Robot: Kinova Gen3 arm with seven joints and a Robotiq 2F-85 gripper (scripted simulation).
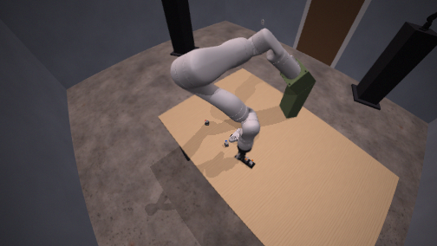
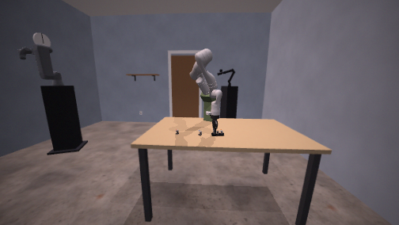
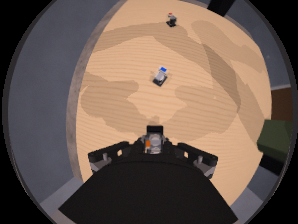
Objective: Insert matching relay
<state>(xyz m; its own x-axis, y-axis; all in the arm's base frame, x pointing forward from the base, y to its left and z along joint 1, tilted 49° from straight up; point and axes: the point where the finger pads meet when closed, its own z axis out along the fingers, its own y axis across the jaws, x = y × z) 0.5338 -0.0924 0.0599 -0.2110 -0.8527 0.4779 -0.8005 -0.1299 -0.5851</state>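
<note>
The rack lies 40 mm below my hand and 30 mm to the left of it.
</note>
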